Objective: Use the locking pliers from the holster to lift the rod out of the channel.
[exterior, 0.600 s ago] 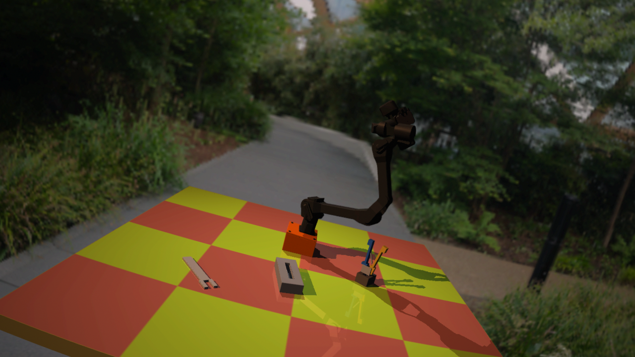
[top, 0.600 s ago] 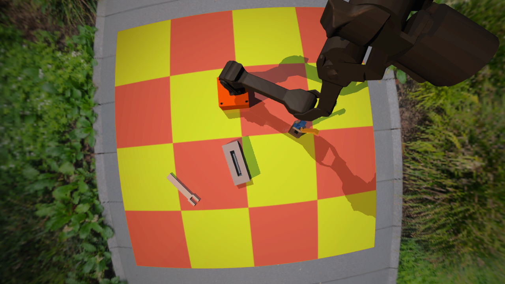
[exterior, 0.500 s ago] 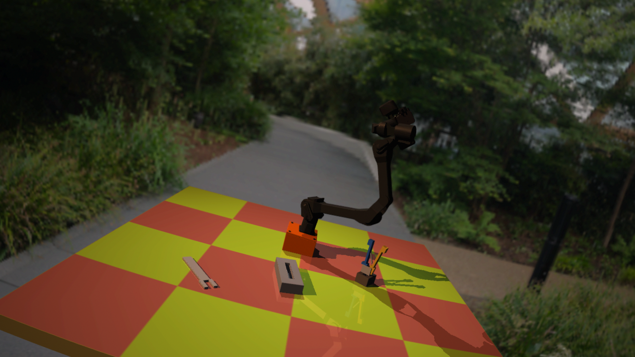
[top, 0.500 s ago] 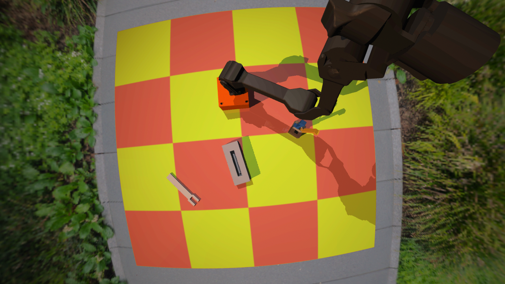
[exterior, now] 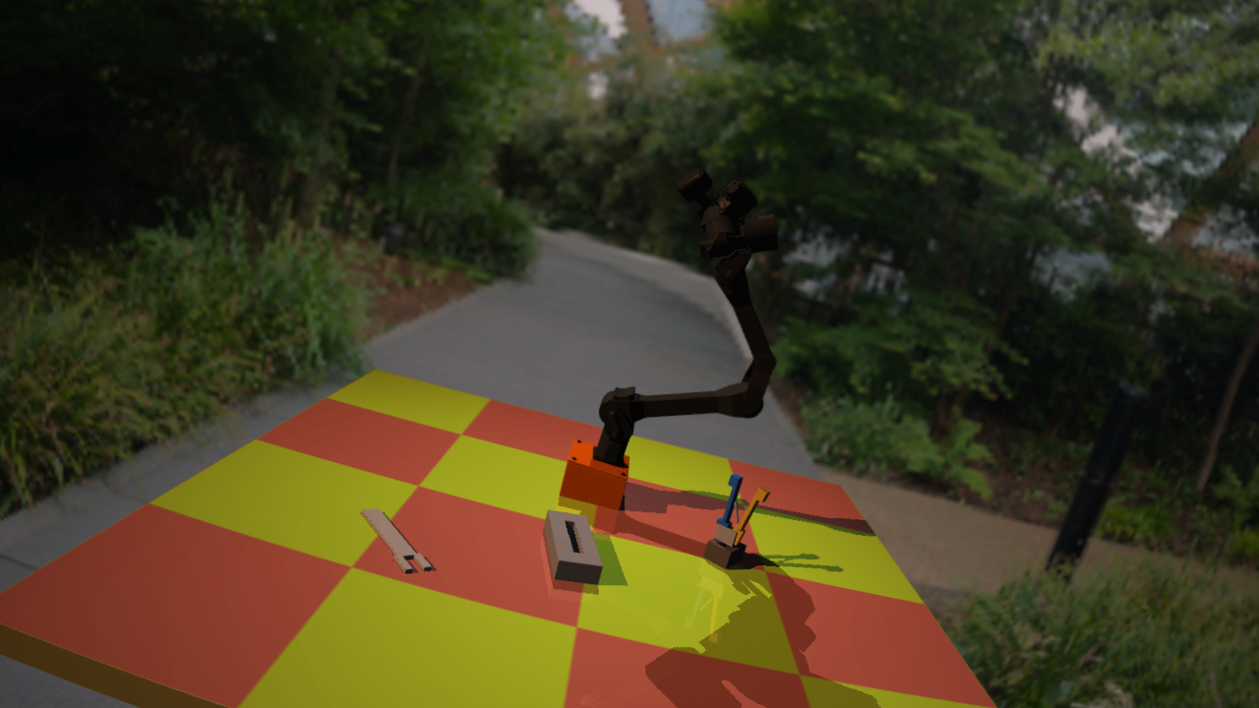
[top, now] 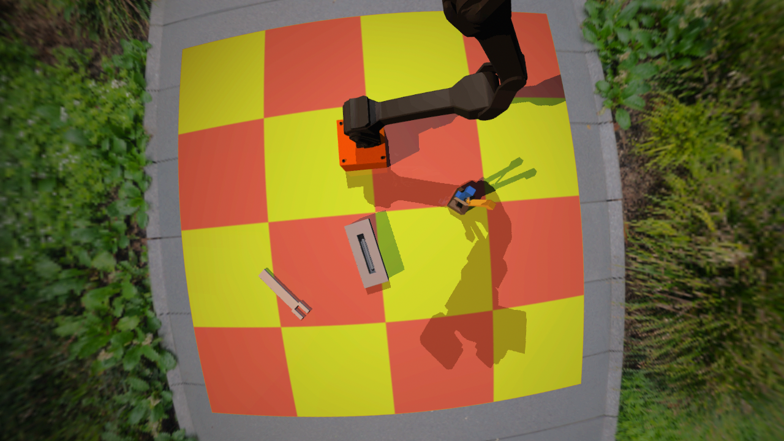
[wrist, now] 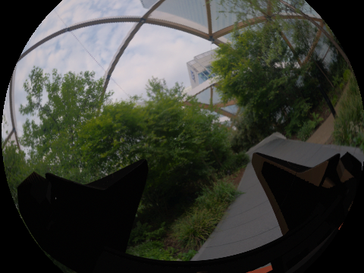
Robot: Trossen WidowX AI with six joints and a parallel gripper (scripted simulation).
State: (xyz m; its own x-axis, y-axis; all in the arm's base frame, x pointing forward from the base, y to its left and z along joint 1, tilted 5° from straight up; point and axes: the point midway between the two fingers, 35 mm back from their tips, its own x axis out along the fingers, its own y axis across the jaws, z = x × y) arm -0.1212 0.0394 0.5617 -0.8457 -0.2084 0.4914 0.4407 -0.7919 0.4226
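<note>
Now: the yellow handle 550 mm below my gripper tip, 350 mm ahead of it and 180 mm to the left of it. From my gripper tip the other things lie so: holster (650 mm below, 330 mm ahead, 160 mm to the left); then thin grey rod (650 mm below, 430 mm ahead, 120 mm to the right); then grey channel block (640 mm below, 430 mm ahead, 120 mm to the right).
</note>
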